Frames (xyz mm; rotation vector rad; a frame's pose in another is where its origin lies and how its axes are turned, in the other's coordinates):
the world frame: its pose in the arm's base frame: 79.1 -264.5 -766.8 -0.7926 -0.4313 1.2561
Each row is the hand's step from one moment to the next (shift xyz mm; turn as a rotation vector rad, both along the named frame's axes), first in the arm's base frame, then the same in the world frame.
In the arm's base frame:
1: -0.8 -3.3 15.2 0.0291 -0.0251 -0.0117
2: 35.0 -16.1 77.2 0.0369 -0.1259 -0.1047
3: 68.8 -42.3 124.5 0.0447 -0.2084 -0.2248
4: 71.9 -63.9 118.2 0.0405 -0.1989 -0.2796
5: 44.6 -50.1 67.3 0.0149 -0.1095 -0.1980
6: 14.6 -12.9 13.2 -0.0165 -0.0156 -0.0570
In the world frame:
1: -5.3 -10.9 9.7 -0.0142 -0.0135 -0.0351
2: -15.3 -81.8 22.9 -0.0961 0.0394 -0.1319
3: -36.8 -141.8 23.7 -0.1571 0.1139 -0.2415
4: -55.7 -141.4 11.1 -0.1423 0.1579 -0.2724
5: -43.7 -84.4 -0.2 -0.0748 0.1242 -0.1743
6: -9.9 -20.8 -4.9 -0.0122 0.0513 -0.0313

